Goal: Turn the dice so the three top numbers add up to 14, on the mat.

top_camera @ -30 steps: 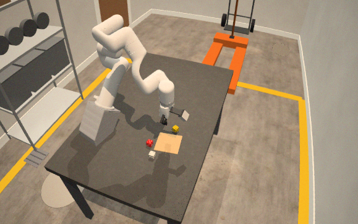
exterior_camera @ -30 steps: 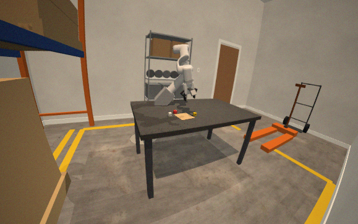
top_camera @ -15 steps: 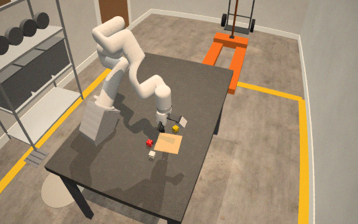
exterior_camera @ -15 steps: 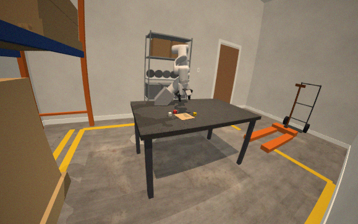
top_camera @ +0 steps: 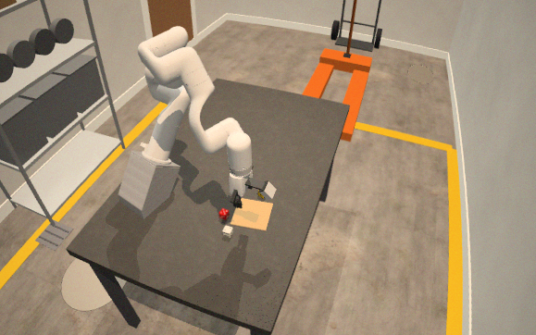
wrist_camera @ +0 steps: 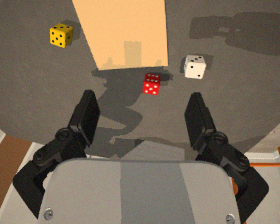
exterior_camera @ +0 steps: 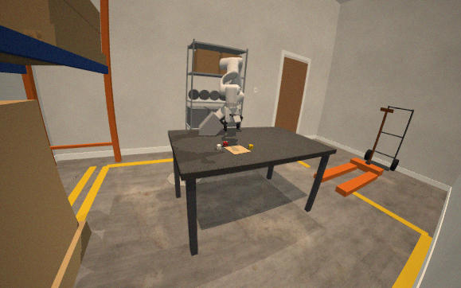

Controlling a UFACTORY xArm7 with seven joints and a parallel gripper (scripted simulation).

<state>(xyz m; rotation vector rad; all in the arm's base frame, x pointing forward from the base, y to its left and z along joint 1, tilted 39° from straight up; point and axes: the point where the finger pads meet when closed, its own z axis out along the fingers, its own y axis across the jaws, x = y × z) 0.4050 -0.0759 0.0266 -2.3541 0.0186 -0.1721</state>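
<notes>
Now: the white die 14 cm below my hand, 7 cm to the right of it and 3 cm behind it. Also, from my hand: mat 15 cm below, 5 cm to the left, 1 cm ahead; red die 14 cm below, 8 cm behind; yellow die 16 cm to the left, 14 cm below, 1 cm ahead.
</notes>
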